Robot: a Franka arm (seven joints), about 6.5 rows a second.
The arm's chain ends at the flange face. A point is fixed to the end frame.
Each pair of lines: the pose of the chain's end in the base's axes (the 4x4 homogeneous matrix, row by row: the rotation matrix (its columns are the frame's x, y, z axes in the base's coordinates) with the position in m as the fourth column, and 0 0 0 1 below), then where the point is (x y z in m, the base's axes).
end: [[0.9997, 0.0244, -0.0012, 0.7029], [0.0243, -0.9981, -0.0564, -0.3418], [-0.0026, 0.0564, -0.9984, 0.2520], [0, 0, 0, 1]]
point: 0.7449 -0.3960 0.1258
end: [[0.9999, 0.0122, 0.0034, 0.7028], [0.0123, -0.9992, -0.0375, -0.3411], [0.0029, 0.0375, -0.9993, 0.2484], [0, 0, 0, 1]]
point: 0.7448 -0.3934 0.1214
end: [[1.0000, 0.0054, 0.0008, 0.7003], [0.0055, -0.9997, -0.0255, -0.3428], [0.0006, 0.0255, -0.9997, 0.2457], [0, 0, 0, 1]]
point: 0.7417 -0.3938 0.1180
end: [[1.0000, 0.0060, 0.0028, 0.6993], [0.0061, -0.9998, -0.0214, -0.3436], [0.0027, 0.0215, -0.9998, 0.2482], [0, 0, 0, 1]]
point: 0.7409 -0.3941 0.1204
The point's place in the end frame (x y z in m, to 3 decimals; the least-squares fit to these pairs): 0.041 0.048 0.129
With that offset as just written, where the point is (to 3 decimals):
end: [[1.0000, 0.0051, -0.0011, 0.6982], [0.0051, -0.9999, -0.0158, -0.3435], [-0.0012, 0.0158, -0.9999, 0.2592], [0, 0, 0, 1]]
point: 0.739 -0.393 0.131
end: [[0.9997, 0.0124, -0.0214, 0.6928], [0.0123, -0.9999, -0.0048, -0.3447], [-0.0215, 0.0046, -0.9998, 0.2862], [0, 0, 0, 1]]
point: 0.732 -0.393 0.157
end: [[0.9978, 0.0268, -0.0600, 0.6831], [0.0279, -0.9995, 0.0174, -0.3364], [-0.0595, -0.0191, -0.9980, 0.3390], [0, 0, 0, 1]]
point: 0.718 -0.381 0.207
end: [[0.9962, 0.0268, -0.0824, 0.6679], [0.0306, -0.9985, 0.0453, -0.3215], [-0.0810, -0.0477, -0.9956, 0.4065], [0, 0, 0, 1]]
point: 0.699 -0.362 0.272
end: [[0.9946, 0.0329, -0.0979, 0.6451], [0.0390, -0.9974, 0.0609, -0.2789], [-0.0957, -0.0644, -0.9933, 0.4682], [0, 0, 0, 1]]
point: 0.675 -0.317 0.333
